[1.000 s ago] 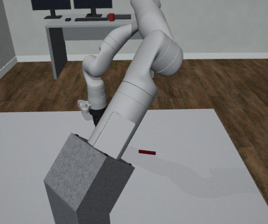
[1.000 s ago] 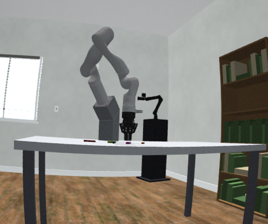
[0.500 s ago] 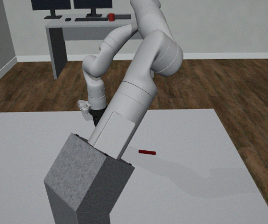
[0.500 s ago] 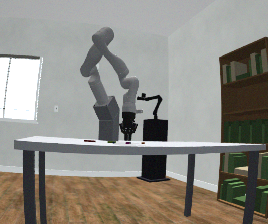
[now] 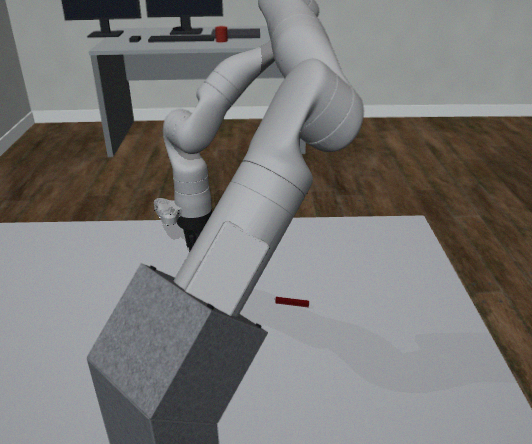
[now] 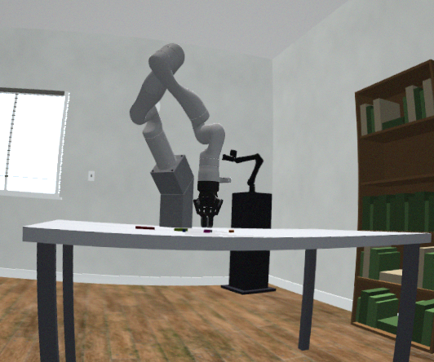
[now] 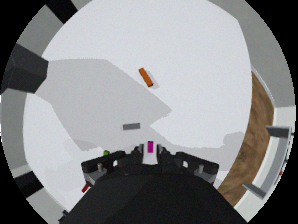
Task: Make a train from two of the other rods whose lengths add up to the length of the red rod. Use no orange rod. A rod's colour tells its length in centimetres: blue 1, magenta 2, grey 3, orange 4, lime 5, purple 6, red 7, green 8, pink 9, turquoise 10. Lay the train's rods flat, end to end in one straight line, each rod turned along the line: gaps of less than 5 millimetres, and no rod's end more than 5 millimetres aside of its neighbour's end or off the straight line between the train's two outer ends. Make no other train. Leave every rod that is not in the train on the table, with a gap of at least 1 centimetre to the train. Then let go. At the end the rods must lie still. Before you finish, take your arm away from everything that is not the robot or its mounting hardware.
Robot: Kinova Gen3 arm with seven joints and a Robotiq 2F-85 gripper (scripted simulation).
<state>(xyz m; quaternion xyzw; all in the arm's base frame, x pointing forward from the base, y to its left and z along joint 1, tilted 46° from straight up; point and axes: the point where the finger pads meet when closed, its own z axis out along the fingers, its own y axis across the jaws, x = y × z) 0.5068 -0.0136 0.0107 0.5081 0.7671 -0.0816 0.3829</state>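
The magenta rod is 30 mm below my hand. Also, from my hand: grey rod 40 mm behind, 30 mm to the left, 30 mm below; then lime rod 80 mm behind, 60 mm to the right, 30 mm below; then blue rod 20 mm behind, 80 mm to the right, 30 mm below.
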